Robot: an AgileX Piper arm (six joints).
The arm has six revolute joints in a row. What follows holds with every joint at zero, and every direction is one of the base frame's.
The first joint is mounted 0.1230 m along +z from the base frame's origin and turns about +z.
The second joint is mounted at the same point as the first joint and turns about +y.
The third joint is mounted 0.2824 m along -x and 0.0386 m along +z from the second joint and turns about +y.
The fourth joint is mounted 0.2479 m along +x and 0.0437 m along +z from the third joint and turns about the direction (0.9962, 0, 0.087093).
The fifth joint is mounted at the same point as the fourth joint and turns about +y.
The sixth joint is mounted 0.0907 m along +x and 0.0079 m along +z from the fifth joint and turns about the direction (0.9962, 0, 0.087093).
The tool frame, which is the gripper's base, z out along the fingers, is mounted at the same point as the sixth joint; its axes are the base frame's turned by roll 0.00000, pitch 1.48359 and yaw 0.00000 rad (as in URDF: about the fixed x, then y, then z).
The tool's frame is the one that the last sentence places.
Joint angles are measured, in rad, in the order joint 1, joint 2, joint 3, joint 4, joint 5, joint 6. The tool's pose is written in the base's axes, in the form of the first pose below.
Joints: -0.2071, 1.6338, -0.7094, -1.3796, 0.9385, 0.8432
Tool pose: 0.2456, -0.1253, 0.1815, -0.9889, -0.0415, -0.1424, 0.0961, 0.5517, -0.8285
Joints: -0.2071, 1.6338, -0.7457, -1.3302, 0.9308, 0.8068
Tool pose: 0.2515, -0.1253, 0.1865, -0.9870, -0.0268, -0.1583, 0.1146, 0.5723, -0.8120
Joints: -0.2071, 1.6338, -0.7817, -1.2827, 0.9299, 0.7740
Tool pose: 0.2570, -0.1255, 0.1920, -0.9847, -0.0091, -0.1742, 0.1356, 0.5886, -0.7970
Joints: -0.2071, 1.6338, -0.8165, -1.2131, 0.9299, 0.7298
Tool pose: 0.2612, -0.1248, 0.1962, -0.9829, 0.0185, -0.1832, 0.1556, 0.6155, -0.7726
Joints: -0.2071, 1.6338, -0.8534, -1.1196, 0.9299, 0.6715
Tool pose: 0.2651, -0.1228, 0.1998, -0.9810, 0.0529, -0.1867, 0.1753, 0.6541, -0.7358
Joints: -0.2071, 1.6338, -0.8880, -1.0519, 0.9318, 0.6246
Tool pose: 0.2696, -0.1215, 0.2044, -0.9785, 0.0727, -0.1928, 0.1900, 0.6806, -0.7076
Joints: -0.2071, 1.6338, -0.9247, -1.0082, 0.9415, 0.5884
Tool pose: 0.2745, -0.1213, 0.2110, -0.9757, 0.0843, -0.2021, 0.2031, 0.6931, -0.6917
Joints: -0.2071, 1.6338, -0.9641, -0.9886, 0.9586, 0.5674
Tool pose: 0.2797, -0.1224, 0.2198, -0.9716, 0.0925, -0.2177, 0.2201, 0.6912, -0.6884
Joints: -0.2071, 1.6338, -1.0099, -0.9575, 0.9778, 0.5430
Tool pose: 0.2853, -0.1230, 0.2297, -0.9657, 0.1070, -0.2368, 0.2431, 0.6938, -0.6779
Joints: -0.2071, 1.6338, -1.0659, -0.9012, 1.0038, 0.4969
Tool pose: 0.2911, -0.1227, 0.2410, -0.9605, 0.1259, -0.2484, 0.2624, 0.7075, -0.6562
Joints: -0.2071, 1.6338, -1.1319, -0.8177, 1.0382, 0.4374
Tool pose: 0.2968, -0.1208, 0.2537, -0.9543, 0.1536, -0.2563, 0.2839, 0.7337, -0.6173
